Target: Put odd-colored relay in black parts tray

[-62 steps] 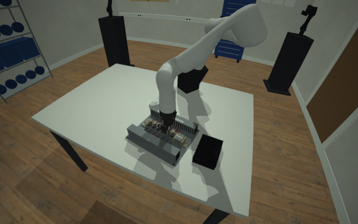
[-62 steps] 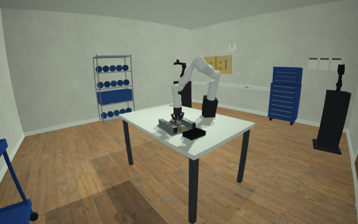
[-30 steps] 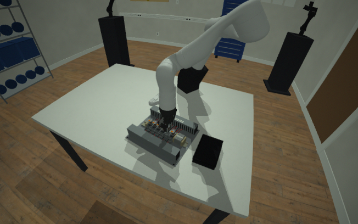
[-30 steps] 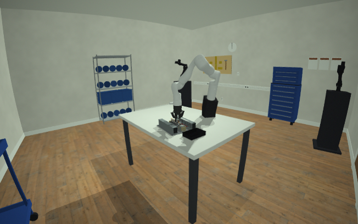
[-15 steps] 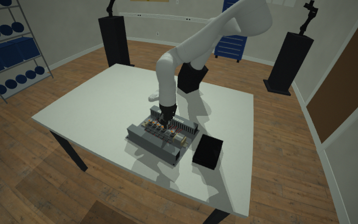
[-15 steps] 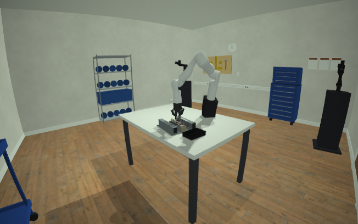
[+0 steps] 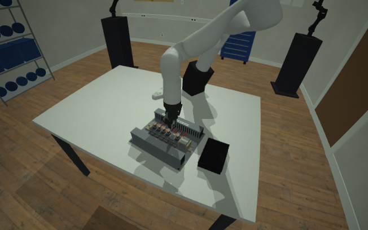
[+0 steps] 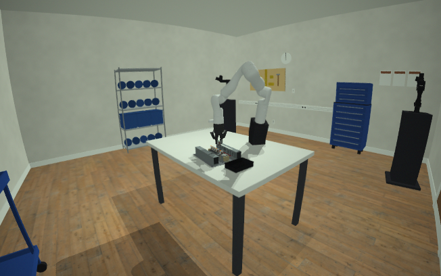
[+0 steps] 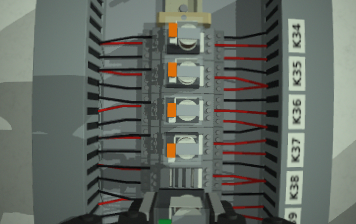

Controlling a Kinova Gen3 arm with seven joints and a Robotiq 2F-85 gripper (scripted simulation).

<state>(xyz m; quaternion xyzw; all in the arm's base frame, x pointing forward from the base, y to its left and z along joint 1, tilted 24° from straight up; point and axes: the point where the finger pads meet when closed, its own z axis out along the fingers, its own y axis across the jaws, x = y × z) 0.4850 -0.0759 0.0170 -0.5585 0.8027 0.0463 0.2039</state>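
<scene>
The black parts tray is 22 cm to the left of my hand, 11 cm below it and 5 cm ahead of it. Also, from my hand: grey relay panel (9 cm below, 3 cm to the right, 1 cm behind); relay (1 cm below).
</scene>
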